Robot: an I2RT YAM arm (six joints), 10 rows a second.
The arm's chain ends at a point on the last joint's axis. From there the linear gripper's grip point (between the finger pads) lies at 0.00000 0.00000 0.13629 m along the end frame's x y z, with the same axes.
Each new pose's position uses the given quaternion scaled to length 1; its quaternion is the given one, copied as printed.
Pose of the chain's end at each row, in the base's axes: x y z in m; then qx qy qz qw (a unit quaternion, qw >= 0):
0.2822 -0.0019 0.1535 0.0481 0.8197 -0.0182 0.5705
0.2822 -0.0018 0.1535 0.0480 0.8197 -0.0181 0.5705
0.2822 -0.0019 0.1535 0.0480 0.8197 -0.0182 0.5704
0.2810 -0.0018 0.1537 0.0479 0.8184 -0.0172 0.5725
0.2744 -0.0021 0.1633 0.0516 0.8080 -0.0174 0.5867
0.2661 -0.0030 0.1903 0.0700 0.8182 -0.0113 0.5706
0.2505 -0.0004 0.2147 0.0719 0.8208 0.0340 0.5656
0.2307 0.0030 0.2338 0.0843 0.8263 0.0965 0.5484
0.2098 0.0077 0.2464 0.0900 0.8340 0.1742 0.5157
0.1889 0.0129 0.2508 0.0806 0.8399 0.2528 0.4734
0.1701 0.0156 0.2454 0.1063 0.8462 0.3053 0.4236
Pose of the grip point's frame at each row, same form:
0.4094 -0.0134 0.1060 0.0481 0.8197 -0.0182 0.5705
0.4094 -0.0133 0.1060 0.0480 0.8197 -0.0181 0.5705
0.4094 -0.0134 0.1060 0.0480 0.8197 -0.0182 0.5704
0.4085 -0.0131 0.1068 0.0479 0.8184 -0.0172 0.5725
0.4034 -0.0142 0.1209 0.0516 0.8080 -0.0174 0.5867
0.3931 -0.0164 0.1428 0.0700 0.8182 -0.0113 0.5706
0.3777 -0.0039 0.1659 0.0719 0.8208 0.0340 0.5656
0.3564 0.0121 0.1820 0.0843 0.8263 0.0965 0.5484
0.3313 0.0347 0.1909 0.0900 0.8340 0.1742 0.5157
0.3028 0.0604 0.1930 0.0806 0.8399 0.2528 0.4734
0.2767 0.0737 0.1834 0.1063 0.8462 0.3053 0.4236

